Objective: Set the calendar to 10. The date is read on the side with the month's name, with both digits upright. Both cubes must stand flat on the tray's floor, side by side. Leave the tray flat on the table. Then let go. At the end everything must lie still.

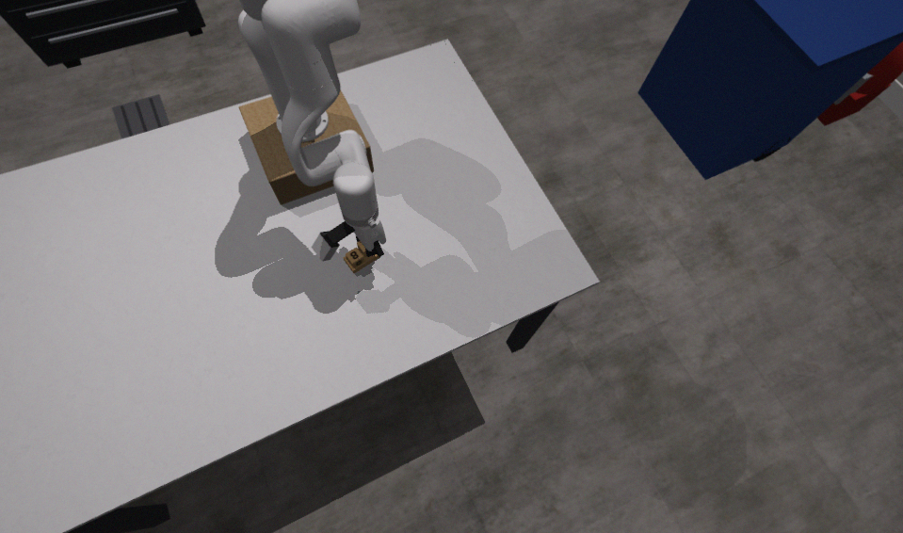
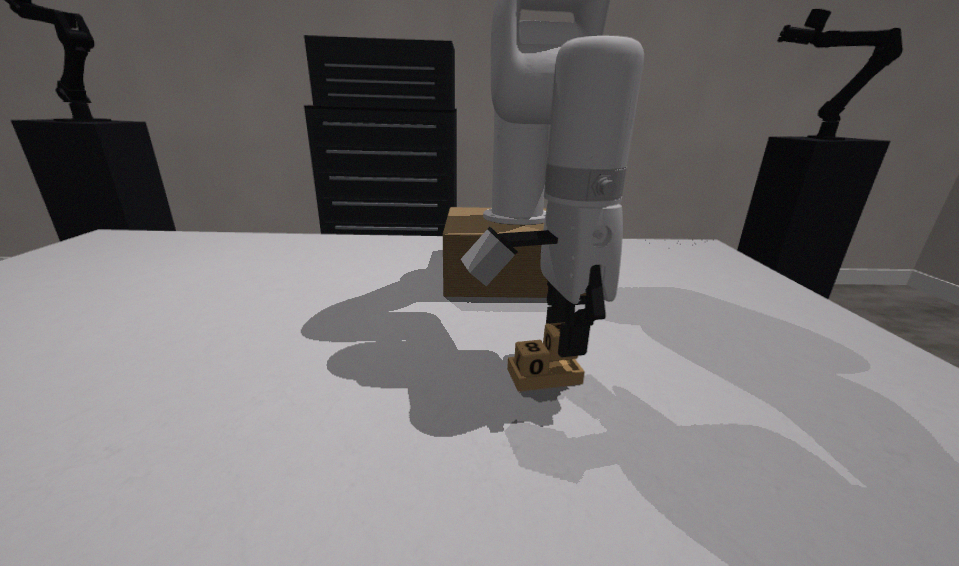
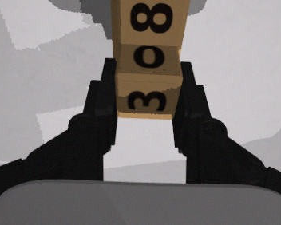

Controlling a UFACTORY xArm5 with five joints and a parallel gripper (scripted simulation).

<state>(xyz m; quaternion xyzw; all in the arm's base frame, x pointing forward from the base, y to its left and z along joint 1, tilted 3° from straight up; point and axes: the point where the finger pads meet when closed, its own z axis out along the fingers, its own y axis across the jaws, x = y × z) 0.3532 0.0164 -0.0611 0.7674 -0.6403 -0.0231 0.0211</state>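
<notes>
The wooden calendar tray is 20 mm to the right of my hand and 50 mm below it.
</notes>
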